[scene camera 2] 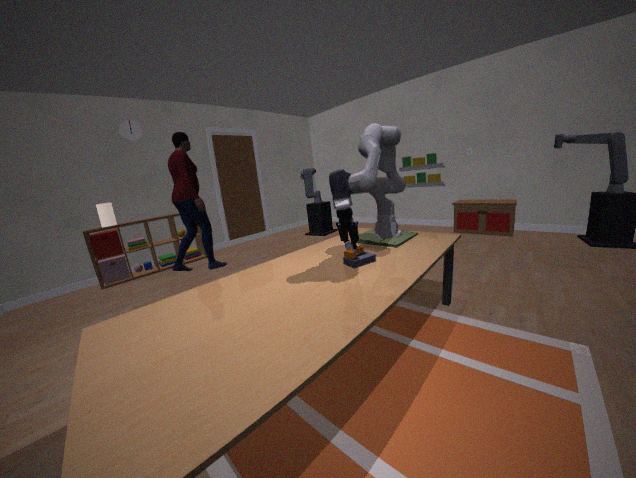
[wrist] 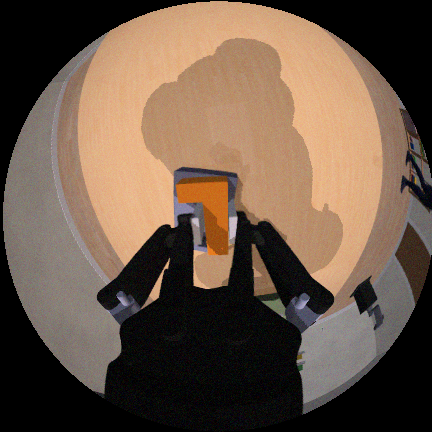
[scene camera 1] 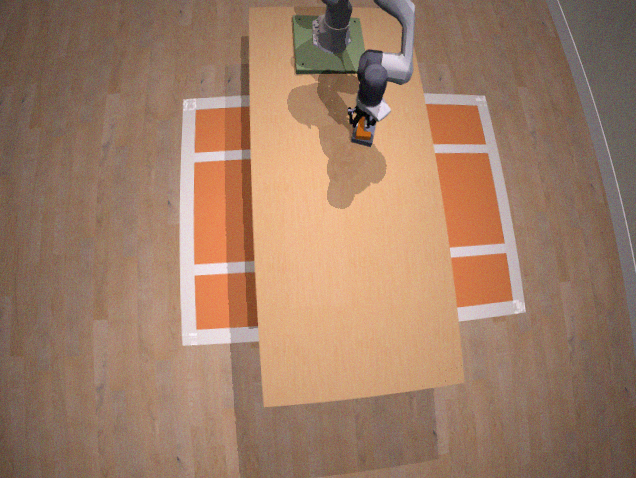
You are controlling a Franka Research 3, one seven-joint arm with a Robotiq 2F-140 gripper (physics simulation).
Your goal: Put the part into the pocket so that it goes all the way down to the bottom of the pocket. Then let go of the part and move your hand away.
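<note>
The orange L-shaped part is over the blue-grey pocket block and stands out above its top. In the wrist view it covers much of the block's opening, and the end of its long leg reaches past the block's near edge. My gripper is shut on the long leg, with a pale pad on each side. The part's underside and the pocket floor are hidden. I cannot tell whether the part touches the rim or is partly in the pocket.
The block stands on the wooden table. The green base plate of the arm is behind it. A person is on the floor beyond the table, near a shelf unit.
</note>
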